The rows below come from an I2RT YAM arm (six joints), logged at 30 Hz.
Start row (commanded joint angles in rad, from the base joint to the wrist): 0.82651, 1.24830, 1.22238, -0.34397, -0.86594, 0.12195
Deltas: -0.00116, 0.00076, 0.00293, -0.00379, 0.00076, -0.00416; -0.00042, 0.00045, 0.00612, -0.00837, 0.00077, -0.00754; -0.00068, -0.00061, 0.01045, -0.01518, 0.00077, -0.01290; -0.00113, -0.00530, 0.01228, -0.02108, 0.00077, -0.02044; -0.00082, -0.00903, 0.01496, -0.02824, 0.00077, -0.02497; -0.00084, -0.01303, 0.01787, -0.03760, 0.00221, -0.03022; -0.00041, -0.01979, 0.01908, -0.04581, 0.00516, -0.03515; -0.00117, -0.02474, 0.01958, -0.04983, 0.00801, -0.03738; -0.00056, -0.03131, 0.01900, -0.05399, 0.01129, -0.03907; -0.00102, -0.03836, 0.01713, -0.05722, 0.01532, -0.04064; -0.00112, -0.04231, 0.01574, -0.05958, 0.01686, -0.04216; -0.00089, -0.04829, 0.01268, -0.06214, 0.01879, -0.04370; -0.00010, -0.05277, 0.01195, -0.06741, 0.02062, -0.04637; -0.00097, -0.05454, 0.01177, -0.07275, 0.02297, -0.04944; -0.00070, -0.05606, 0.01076, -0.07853, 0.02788, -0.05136; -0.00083, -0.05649, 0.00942, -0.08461, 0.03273, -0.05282; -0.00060, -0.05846, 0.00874, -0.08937, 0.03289, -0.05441; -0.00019, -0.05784, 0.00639, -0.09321, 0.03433, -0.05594
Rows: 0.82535, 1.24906, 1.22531, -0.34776, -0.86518, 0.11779; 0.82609, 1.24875, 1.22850, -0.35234, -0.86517, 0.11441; 0.82583, 1.24769, 1.23283, -0.35915, -0.86517, 0.10905; 0.82538, 1.24300, 1.23466, -0.36505, -0.86517, 0.10151; 0.82569, 1.23927, 1.23734, -0.37221, -0.86517, 0.09698; 0.82567, 1.23527, 1.24025, -0.38157, -0.86373, 0.09173; 0.82610, 1.22851, 1.24146, -0.38978, -0.86078, 0.08680; 0.82534, 1.22356, 1.24196, -0.39380, -0.85793, 0.08457; 0.82595, 1.21699, 1.24138, -0.39796, -0.85465, 0.08288; 0.82549, 1.20994, 1.23951, -0.40119, -0.85062, 0.08131; 0.82539, 1.20599, 1.23812, -0.40355, -0.84908, 0.07979; 0.82562, 1.20001, 1.23506, -0.40611, -0.84715, 0.07825; 0.82641, 1.19553, 1.23433, -0.41138, -0.84532, 0.07558; 0.82554, 1.19376, 1.23415, -0.41672, -0.84297, 0.07251; 0.82581, 1.19224, 1.23314, -0.42250, -0.83806, 0.07059; 0.82568, 1.19181, 1.23180, -0.42858, -0.83321, 0.06913; 0.82591, 1.18984, 1.23112, -0.43334, -0.83305, 0.06754; 0.82632, 1.19046, 1.22877, -0.43718, -0.83161, 0.06601
